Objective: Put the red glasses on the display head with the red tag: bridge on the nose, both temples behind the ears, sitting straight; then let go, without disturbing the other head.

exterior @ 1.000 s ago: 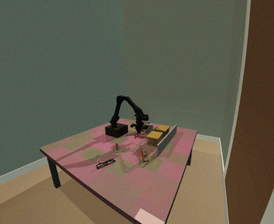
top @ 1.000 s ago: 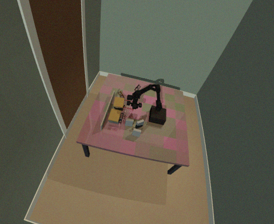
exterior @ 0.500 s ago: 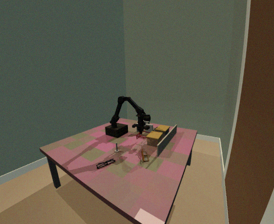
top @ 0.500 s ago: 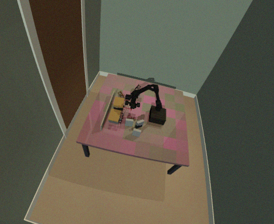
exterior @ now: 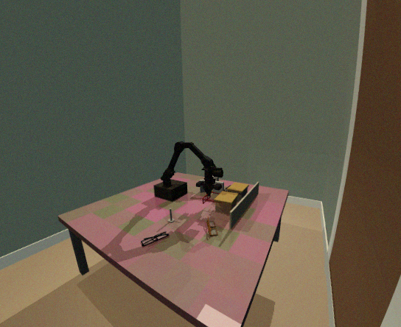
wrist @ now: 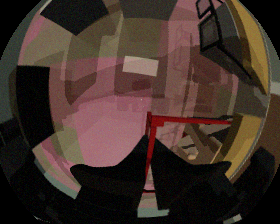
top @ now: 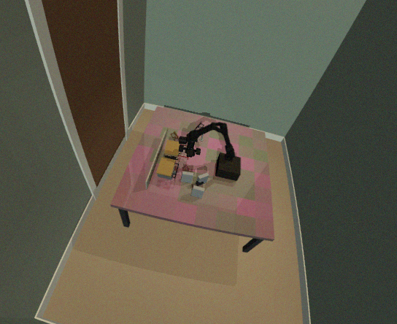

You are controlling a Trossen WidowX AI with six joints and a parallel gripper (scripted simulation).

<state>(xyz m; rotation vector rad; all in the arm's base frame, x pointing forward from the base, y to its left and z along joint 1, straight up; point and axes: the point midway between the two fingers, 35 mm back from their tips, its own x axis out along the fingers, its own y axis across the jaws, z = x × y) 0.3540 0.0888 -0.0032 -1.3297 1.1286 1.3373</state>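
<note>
Right now my gripper tip is 13 cm short of the yellow display head, 1 cm to the left of it and 1 cm above it. Also, from my gripper tip: grey backboard 25 cm ahead, 11 cm to the left, 1 cm below; then small post 6 cm behind, 32 cm to the right, 4 cm below.
</note>
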